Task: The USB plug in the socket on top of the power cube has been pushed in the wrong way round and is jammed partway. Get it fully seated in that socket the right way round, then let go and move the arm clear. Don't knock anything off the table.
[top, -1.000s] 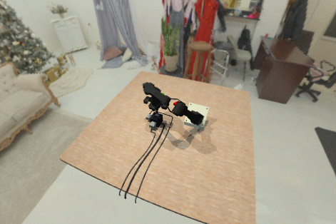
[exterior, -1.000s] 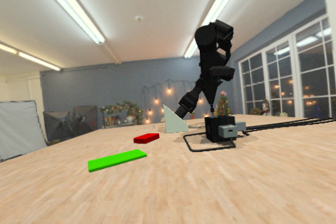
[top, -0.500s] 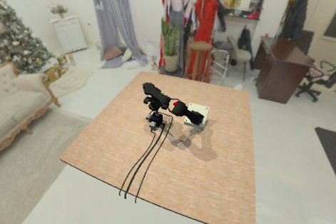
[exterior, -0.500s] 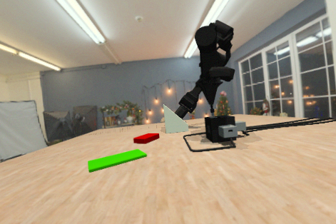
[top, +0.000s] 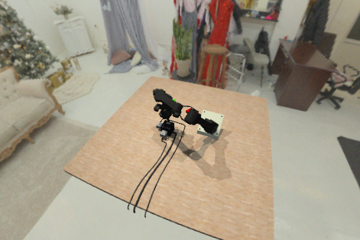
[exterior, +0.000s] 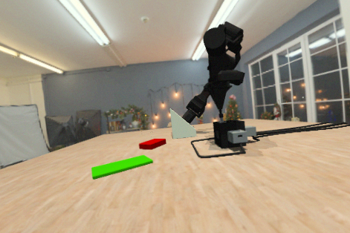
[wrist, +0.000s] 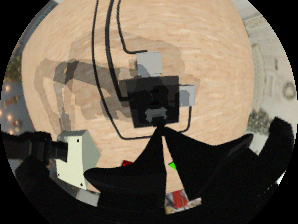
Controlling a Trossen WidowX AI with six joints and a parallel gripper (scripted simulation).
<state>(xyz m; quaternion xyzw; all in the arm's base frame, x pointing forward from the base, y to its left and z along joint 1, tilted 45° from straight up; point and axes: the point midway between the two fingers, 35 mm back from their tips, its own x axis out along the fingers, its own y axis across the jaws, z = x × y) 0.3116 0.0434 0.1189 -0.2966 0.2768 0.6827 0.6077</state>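
My gripper tip is now 50 mm above the usb socket. From my gripper tip the other things lie so: usb plug (20 mm below); flat red block (80 mm behind, 250 mm to the right, 110 mm below); flat green block (120 mm ahead, 280 mm to the right, 110 mm below).
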